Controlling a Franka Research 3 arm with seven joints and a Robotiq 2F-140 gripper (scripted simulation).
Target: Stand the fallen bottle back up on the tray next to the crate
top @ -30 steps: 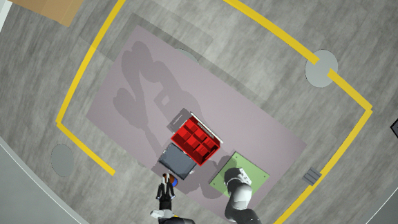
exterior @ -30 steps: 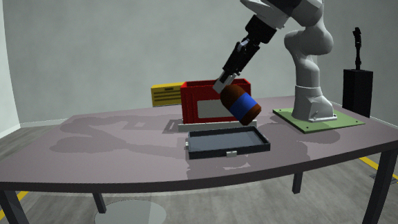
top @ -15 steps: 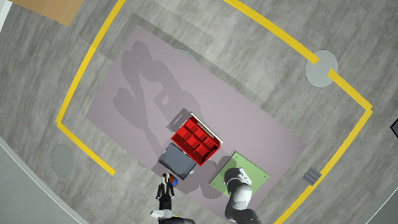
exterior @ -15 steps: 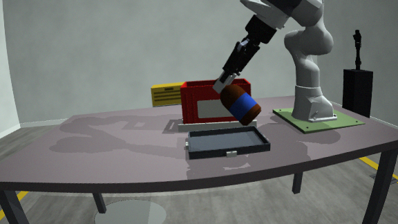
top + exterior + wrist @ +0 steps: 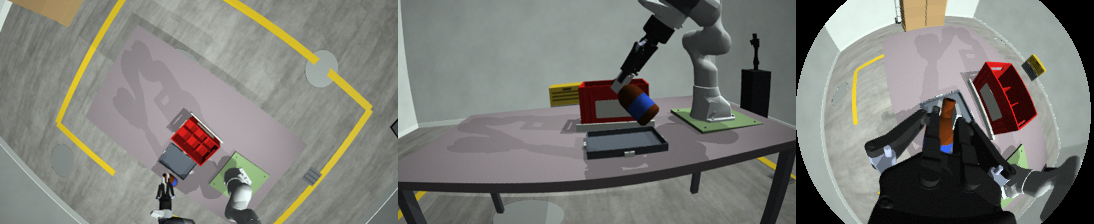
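Right now my hand is 30 mm past the glass bottle, 10 mm to the right of it and 50 mm above it. The rest, counted from my hand: tray 60 mm to the right, 200 mm below; red crate 30 mm ahead, 310 mm to the right, 130 mm below.
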